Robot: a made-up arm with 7 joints. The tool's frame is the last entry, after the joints. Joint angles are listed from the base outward. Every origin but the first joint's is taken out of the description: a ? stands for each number. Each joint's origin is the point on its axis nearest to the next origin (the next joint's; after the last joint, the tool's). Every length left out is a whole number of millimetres.
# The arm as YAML. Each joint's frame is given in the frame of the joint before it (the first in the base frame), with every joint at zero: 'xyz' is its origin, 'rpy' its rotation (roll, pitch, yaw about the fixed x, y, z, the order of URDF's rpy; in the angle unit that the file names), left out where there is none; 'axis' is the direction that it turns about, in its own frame. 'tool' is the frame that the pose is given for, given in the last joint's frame.
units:
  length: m
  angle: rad
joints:
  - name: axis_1
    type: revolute
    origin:
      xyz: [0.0, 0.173, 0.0]
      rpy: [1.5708, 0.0, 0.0]
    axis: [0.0, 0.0, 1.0]
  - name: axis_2
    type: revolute
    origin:
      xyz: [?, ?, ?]
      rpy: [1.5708, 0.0, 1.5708]
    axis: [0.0, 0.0, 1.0]
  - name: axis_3
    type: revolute
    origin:
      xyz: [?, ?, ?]
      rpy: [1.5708, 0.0, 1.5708]
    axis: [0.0, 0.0, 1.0]
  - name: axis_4
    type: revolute
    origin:
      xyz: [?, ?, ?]
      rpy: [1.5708, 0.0, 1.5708]
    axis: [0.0, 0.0, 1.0]
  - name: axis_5
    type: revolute
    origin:
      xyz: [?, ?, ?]
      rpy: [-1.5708, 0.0, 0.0]
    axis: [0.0, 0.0, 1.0]
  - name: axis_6
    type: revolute
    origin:
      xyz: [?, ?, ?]
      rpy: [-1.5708, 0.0, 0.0]
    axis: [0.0, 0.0, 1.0]
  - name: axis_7
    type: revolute
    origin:
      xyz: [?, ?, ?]
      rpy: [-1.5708, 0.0, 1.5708]
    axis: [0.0, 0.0, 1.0]
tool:
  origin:
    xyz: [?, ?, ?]
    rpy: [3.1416, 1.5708, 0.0]
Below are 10 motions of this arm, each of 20 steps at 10 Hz.
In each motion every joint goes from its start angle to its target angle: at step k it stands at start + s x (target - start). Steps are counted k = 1, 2, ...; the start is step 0. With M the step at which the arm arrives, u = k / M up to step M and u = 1 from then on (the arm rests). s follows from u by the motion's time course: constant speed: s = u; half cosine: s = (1 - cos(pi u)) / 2; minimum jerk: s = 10 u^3 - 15 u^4 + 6 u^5.
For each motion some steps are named. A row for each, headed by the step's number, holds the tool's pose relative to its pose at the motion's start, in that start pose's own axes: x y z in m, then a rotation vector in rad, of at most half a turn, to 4 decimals.
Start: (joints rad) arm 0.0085 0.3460 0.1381 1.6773 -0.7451 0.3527 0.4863
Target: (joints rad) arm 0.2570 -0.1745 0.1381 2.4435 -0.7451 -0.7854 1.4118
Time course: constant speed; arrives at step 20
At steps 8, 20:
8: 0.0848 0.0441 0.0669 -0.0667 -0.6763 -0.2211
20: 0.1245 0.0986 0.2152 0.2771 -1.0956 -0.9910

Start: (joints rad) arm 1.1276 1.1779 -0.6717 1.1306 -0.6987 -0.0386 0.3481
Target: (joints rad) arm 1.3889 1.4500 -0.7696 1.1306 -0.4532 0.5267 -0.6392
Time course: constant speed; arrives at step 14
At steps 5, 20:
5: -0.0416 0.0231 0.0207 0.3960 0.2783 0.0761
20: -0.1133 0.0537 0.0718 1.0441 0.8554 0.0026

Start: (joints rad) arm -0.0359 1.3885 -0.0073 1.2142 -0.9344 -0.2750 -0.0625
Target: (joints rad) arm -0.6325 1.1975 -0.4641 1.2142 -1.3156 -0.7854 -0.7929
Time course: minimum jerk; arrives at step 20
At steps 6, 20:
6: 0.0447 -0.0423 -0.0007 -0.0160 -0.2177 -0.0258
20: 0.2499 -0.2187 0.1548 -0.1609 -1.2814 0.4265

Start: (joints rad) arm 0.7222 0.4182 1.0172 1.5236 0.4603 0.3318 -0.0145
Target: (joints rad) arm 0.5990 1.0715 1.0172 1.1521 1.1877 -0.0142 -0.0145
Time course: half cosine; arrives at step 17
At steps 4, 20:
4: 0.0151 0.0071 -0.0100 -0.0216 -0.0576 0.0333
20: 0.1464 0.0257 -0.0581 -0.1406 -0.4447 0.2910

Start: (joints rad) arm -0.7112 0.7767 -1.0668 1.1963 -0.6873 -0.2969 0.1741
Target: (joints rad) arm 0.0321 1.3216 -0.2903 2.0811 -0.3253 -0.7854 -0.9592
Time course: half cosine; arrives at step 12
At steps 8, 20:
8: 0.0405 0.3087 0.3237 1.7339 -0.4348 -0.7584
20: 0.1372 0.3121 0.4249 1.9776 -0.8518 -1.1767

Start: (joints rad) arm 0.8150 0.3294 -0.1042 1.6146 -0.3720 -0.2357 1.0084
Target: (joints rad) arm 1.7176 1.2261 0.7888 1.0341 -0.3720 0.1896 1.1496
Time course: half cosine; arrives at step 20
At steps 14, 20:
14: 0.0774 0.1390 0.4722 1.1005 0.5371 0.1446
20: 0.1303 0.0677 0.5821 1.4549 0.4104 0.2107

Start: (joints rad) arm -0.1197 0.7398 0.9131 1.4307 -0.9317 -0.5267 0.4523
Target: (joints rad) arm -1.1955 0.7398 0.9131 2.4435 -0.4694 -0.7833 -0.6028
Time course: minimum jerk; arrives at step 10
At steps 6, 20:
6: 0.1601 0.0085 0.0485 0.5266 -0.8255 0.0141
20: 0.2412 -0.0008 0.0967 0.6580 -1.1658 0.4203

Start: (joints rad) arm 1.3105 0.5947 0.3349 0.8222 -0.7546 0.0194 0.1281
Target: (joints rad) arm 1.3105 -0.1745 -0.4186 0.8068 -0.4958 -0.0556 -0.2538
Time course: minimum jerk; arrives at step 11
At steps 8, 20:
8: 0.2647 -0.2964 0.1609 -0.4335 -0.5838 0.3014
20: 0.3045 -0.3165 0.2085 -0.4872 -0.6712 0.3676

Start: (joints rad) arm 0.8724 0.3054 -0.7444 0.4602 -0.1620 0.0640 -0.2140
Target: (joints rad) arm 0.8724 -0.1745 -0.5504 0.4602 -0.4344 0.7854 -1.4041
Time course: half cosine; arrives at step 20
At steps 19, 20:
19: 0.1920 -0.0995 0.0493 0.9933 0.2632 -0.2754
20: 0.1932 -0.1000 0.0499 0.9993 0.2638 -0.2784

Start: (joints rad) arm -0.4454 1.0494 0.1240 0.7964 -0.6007 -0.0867 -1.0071
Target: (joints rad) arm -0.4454 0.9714 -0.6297 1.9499 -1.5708 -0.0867 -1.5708
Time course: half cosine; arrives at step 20
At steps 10, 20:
10: 0.2073 0.0371 0.0394 0.4020 -0.8440 0.3451
20: 0.3398 0.1735 0.1510 0.9962 -1.3034 1.0033

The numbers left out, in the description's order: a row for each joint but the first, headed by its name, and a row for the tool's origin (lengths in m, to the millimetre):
axis_2: 0.0 0.0 0.0
axis_3: -0.221 0.0 0.0
axis_4: 0.0 0.0 0.0
axis_5: 0.0 -0.317 0.0
axis_6: 0.0 0.0 0.0
axis_7: 0.0 0.0 0.0
tool: 0.0 0.0 0.0

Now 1 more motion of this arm.
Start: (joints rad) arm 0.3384 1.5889 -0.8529 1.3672 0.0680 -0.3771 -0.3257
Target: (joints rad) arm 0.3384 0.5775 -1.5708 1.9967 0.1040 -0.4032 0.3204
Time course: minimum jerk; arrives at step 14
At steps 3, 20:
3: 0.0265 -0.0350 -0.0098 -0.0902 -0.0736 0.0844
20: 0.4880 -0.1532 0.1114 -1.0155 -1.5955 0.7947

